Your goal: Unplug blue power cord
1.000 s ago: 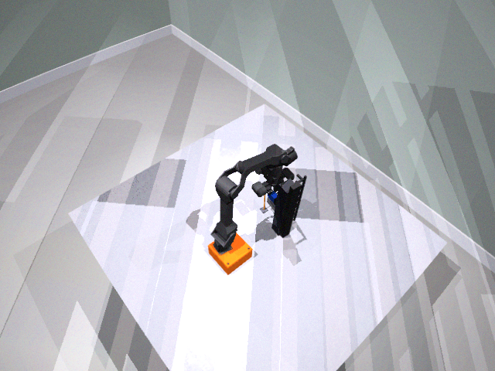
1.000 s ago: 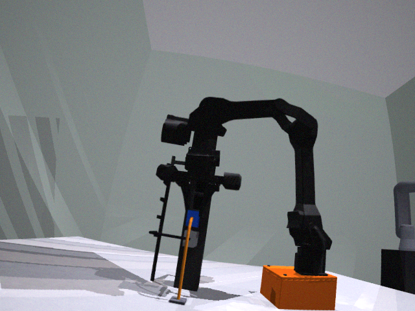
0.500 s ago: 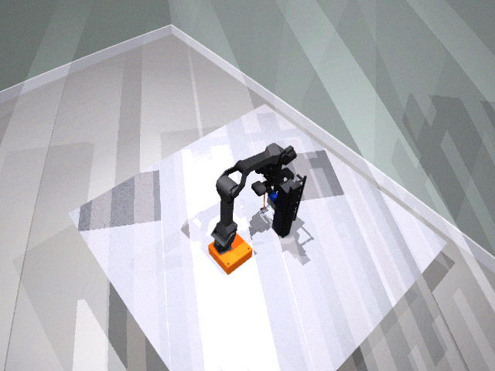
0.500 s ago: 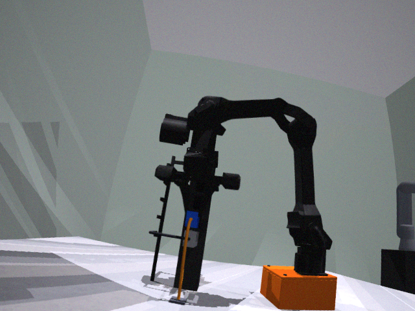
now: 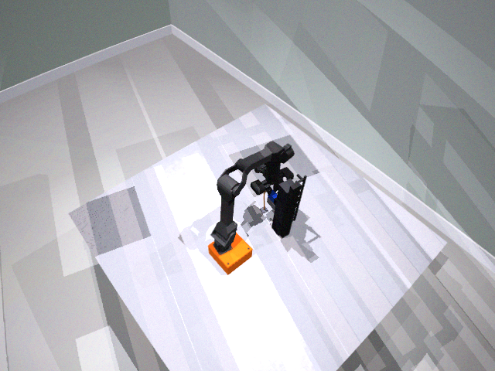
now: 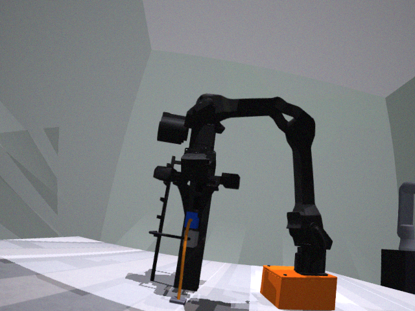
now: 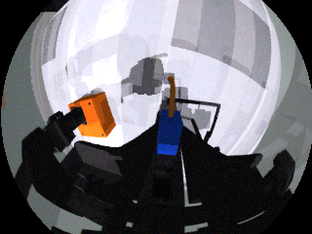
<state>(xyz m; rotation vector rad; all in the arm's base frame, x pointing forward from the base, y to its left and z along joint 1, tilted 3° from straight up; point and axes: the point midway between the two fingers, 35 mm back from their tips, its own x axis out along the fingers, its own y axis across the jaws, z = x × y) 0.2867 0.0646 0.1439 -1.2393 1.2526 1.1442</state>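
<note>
My gripper tip is now 30 mm to the left of the plug.
</note>
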